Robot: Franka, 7 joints.
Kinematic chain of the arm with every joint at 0, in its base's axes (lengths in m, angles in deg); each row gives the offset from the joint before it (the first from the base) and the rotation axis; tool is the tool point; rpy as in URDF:
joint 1: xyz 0 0 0.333 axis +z
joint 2: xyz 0 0 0 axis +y
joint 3: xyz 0 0 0.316 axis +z
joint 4: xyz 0.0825 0 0 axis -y
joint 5: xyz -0.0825 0 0.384 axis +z
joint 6: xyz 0 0 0 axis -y
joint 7: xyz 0.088 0 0 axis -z
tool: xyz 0 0 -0.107 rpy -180 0 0
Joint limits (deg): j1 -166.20..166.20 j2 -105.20..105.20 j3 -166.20..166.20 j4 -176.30..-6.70 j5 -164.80..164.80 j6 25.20..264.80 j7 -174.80..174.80
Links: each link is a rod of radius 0.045 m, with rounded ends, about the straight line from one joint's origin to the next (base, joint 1, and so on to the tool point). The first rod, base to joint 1, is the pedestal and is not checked.
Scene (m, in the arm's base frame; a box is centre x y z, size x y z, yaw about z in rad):
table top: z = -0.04
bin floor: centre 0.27 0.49 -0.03 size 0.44 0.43 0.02 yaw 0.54
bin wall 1: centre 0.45 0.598 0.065 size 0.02 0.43 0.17 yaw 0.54
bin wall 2: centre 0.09 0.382 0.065 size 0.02 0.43 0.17 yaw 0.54
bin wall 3: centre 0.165 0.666 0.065 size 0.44 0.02 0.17 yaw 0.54
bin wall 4: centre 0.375 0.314 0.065 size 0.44 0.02 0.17 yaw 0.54
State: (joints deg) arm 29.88 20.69 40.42 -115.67 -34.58 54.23 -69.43
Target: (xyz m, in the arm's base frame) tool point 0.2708 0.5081 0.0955
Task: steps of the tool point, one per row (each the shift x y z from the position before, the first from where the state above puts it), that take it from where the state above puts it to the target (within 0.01 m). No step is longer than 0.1 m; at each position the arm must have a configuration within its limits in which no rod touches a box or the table.
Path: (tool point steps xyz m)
1: 0.0207 0.0508 -0.0617
2: 0.0132 0.0436 -0.0723
3: 0.0054 0.0332 -0.0817

